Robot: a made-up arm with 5 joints.
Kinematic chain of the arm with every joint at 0, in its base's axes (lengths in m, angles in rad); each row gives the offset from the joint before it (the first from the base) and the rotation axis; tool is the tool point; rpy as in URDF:
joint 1: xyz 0.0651 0 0.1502 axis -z
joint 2: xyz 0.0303 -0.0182 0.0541 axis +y
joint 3: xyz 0.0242 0 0.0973 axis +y
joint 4: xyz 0.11 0 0.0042 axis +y
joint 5: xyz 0.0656 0.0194 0 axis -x
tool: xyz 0 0 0 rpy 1.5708 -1.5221 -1.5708
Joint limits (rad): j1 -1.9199..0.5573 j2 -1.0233..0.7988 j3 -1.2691..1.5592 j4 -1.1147..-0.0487 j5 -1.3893..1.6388
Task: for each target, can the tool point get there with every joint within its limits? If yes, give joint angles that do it. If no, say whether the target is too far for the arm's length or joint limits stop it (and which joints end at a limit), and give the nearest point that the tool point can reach.
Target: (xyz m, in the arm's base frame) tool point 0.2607 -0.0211 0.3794
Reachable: yes | joints 0.1134 0.0446 -0.1941 -0.9504 -1.0481
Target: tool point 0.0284 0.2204 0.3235
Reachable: yes | joints -1.7303 -0.0159 0.0891 -0.4704 0.1777
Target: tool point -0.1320 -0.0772 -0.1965
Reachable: no: too far | nearest point 0.0397 0.0664 0.0852 | short by 0.360 m
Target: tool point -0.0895 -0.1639 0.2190
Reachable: no: joint limits stop it (at a limit: joint 2, joint 3, joint 4) | nearest point -0.0579 -0.1304 0.3382 | short by 0.128 m
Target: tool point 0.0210 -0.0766 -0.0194
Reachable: no: joint limits stop it (at a limit: joint 1, joint 2, joint 4) | nearest point 0.1078 -0.0252 0.0926 | short by 0.151 m
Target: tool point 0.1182 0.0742 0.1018
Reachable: yes | joints -0.9368 0.5814 1.2805 -0.5186 0.9078
